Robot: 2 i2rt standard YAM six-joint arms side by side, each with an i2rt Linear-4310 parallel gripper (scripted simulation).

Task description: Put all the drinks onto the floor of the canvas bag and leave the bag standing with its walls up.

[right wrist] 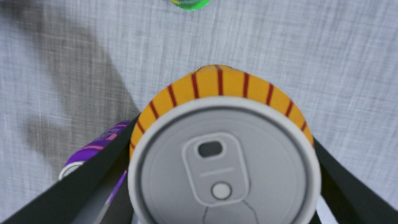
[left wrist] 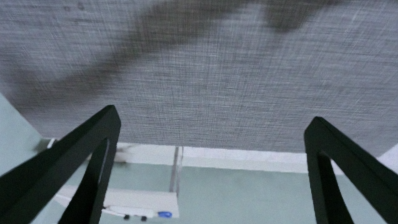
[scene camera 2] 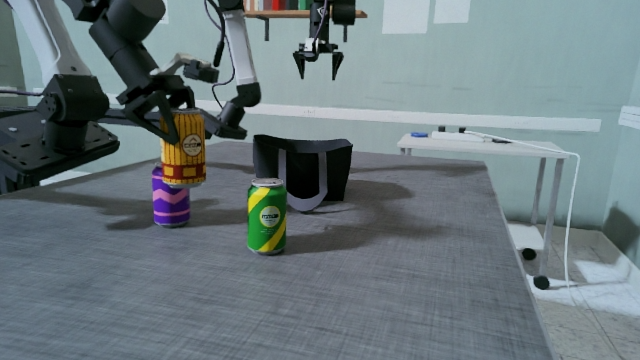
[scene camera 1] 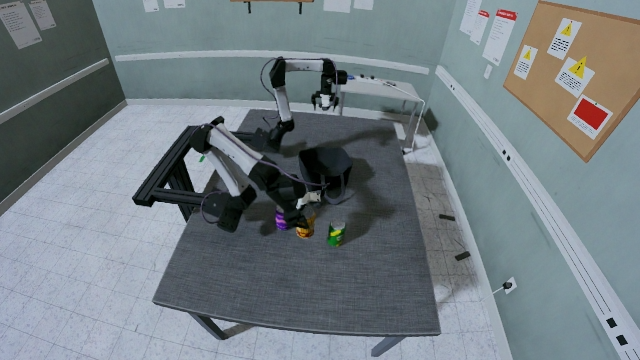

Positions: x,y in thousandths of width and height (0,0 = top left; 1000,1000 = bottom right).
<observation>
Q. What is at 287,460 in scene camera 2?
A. An orange can.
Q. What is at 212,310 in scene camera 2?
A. The right gripper.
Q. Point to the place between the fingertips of the right gripper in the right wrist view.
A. At 549,533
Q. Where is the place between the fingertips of the left gripper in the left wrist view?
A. At 536,529
</observation>
